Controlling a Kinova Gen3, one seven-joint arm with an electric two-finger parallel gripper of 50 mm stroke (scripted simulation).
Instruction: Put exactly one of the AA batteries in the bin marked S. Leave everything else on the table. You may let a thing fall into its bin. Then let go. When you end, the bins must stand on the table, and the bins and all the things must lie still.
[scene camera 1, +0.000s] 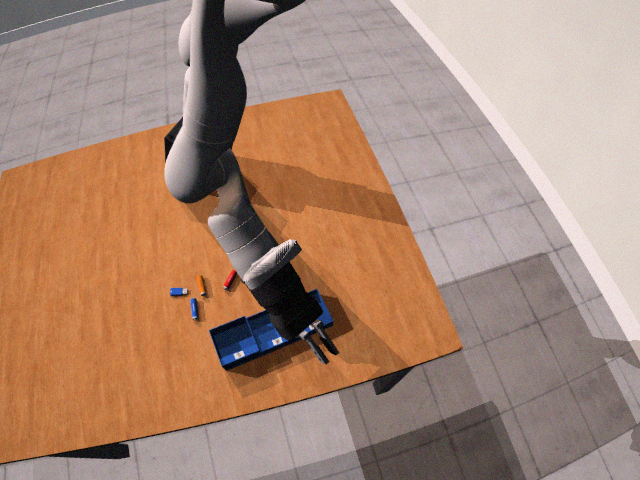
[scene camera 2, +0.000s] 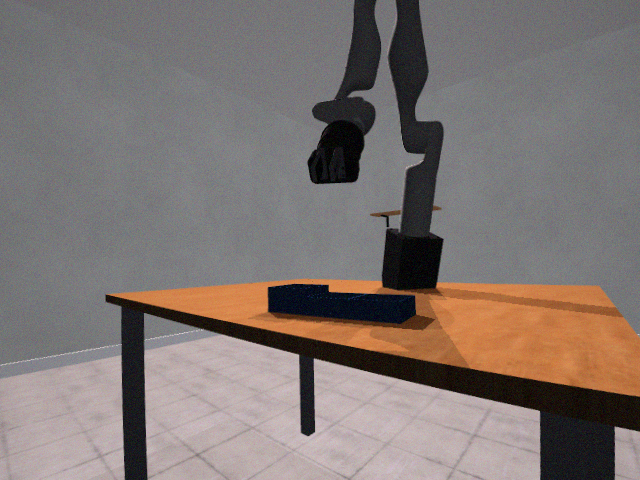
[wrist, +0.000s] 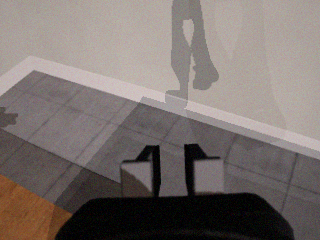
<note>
I see my gripper (scene camera 1: 329, 357) and a blue bin (scene camera 2: 299, 299).
The blue bin is seen too in scene camera 1 (scene camera 1: 233, 337). My gripper shows as well in scene camera 2 (scene camera 2: 322, 174) and in the wrist view (wrist: 172, 163). The wrist view does not show the blue bin: it is out of frame.
</note>
